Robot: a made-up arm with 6 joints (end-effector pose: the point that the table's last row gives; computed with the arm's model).
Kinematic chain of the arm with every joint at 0, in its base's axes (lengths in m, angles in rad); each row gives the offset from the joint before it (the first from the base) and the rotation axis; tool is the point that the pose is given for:
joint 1: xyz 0 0 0.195 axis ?
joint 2: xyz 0 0.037 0 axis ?
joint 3: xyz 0 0 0.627 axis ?
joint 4: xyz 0 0 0.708 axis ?
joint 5: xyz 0 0 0 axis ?
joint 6: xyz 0 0 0.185 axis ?
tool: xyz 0 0 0
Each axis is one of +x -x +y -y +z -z.
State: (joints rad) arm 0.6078 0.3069 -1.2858 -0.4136 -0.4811 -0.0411
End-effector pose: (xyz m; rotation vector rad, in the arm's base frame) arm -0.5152 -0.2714 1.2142 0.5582 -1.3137 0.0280
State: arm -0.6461 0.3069 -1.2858 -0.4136 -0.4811 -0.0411
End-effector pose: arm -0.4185 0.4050 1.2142 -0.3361 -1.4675 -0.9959
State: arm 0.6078 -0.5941 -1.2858 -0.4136 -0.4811 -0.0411
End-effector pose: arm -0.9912 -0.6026 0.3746 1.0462 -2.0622 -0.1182
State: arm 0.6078 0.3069 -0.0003 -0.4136 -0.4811 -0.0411
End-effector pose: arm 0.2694 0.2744 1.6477 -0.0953 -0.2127 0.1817
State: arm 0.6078 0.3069 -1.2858 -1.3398 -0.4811 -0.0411
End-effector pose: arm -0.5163 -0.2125 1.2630 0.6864 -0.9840 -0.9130
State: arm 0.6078 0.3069 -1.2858 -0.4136 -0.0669 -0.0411
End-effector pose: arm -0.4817 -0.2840 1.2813 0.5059 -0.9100 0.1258
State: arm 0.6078 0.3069 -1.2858 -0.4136 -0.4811 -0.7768
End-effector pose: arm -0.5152 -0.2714 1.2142 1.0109 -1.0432 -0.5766
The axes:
joint 1: +z
joint 2: +y
joint 3: +y
joint 4: +z
joint 5: +y
joint 6: +z

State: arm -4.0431 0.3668 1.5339 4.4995 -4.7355 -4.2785
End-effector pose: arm -0.4527 0.8040 0.5865 -0.4641 1.3357 0.7115
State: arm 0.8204 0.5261 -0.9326 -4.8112 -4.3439 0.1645
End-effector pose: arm -0.1002 0.1986 1.3330 -1.9488 0.7451 1.2491
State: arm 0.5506 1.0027 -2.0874 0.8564 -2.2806 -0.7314
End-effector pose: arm 0.0073 -0.0765 0.7255 -2.1901 1.7594 -1.0559
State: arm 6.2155 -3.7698 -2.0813 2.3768 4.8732 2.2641
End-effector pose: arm 0.7892 -0.1431 0.3024 -0.3365 1.9378 -1.4217
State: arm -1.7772 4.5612 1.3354 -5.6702 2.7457 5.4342
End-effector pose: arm 0.2339 0.7361 0.6202 0.3700 2.7385 -1.0418
